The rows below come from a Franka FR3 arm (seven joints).
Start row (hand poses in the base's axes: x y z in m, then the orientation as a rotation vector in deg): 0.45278, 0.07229, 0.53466, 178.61, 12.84, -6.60
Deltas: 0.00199, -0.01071, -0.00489, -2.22, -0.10, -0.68; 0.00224, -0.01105, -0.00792, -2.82, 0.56, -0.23; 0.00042, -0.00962, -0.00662, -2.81, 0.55, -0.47; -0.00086, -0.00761, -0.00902, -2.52, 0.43, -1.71; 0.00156, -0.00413, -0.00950, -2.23, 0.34, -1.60; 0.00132, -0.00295, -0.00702, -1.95, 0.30, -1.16; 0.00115, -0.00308, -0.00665, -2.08, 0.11, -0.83; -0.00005, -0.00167, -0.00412, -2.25, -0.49, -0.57
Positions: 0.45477, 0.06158, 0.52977, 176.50, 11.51, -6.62; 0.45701, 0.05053, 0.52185, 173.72, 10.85, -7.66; 0.45743, 0.04091, 0.51523, 170.98, 9.85, -8.67; 0.45657, 0.03330, 0.50621, 168.66, 7.07, -9.60; 0.45813, 0.02917, 0.49671, 166.58, 4.53, -10.35; 0.45945, 0.02622, 0.48969, 164.71, 2.69, -10.95; 0.46060, 0.02314, 0.48304, 162.69, 1.31, -11.20; 0.46055, 0.02147, 0.47892, 160.53, 0.18, -10.54
